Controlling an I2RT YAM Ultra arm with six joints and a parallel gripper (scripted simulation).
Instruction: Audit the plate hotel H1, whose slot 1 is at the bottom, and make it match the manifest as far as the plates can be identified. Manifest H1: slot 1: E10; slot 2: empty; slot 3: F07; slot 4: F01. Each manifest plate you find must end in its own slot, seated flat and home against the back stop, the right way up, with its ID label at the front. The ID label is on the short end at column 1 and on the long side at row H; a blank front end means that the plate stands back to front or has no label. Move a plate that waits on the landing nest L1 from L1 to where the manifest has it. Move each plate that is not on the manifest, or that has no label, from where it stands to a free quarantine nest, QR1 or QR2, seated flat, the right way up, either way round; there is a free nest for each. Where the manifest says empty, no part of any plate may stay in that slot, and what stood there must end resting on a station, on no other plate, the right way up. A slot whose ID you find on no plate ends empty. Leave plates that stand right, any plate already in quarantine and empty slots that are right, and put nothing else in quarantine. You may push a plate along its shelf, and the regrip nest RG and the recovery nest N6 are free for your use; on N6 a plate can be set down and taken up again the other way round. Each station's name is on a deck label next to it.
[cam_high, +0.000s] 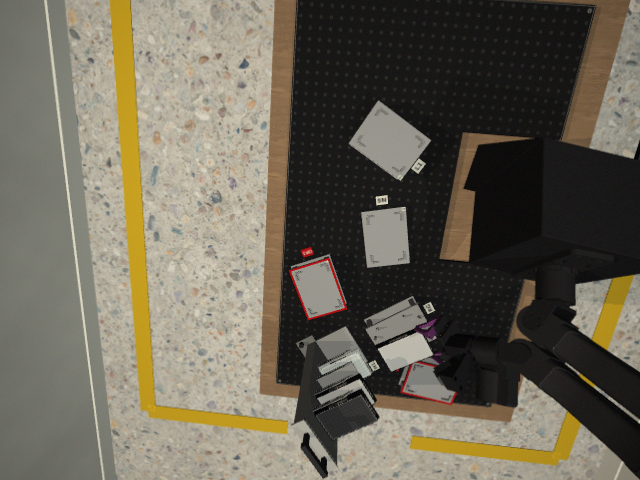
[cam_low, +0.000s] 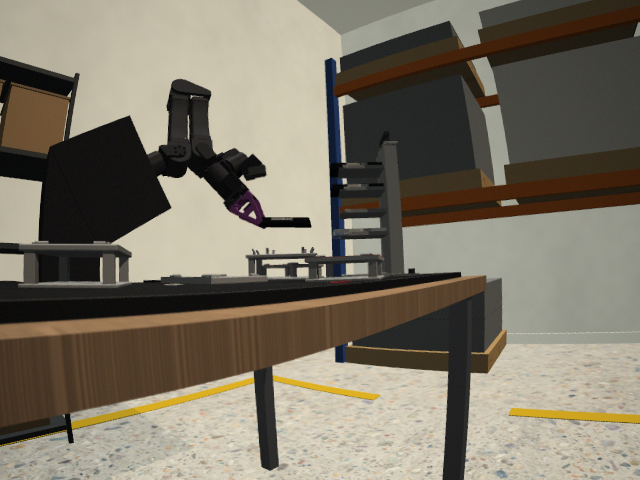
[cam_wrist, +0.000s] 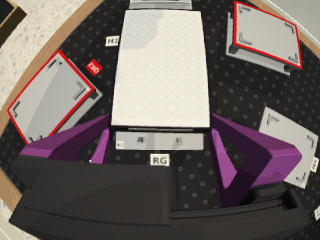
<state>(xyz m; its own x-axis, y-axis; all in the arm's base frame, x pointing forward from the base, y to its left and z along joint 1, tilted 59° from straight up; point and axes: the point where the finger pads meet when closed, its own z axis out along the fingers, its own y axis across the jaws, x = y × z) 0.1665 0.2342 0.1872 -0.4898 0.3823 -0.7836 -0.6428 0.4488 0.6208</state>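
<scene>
My gripper is now 4 cm short of the regrip nest RG, 4 cm to the right of it and 8 cm above it. The rest, counted from my hand: quarantine nest QR2: 10 cm behind, 19 cm to the left, 10 cm below; H1 deck label: 8 cm ahead, 19 cm to the left, 14 cm below; white well plate: 18 cm ahead, 15 cm to the left, 3 cm below.
</scene>
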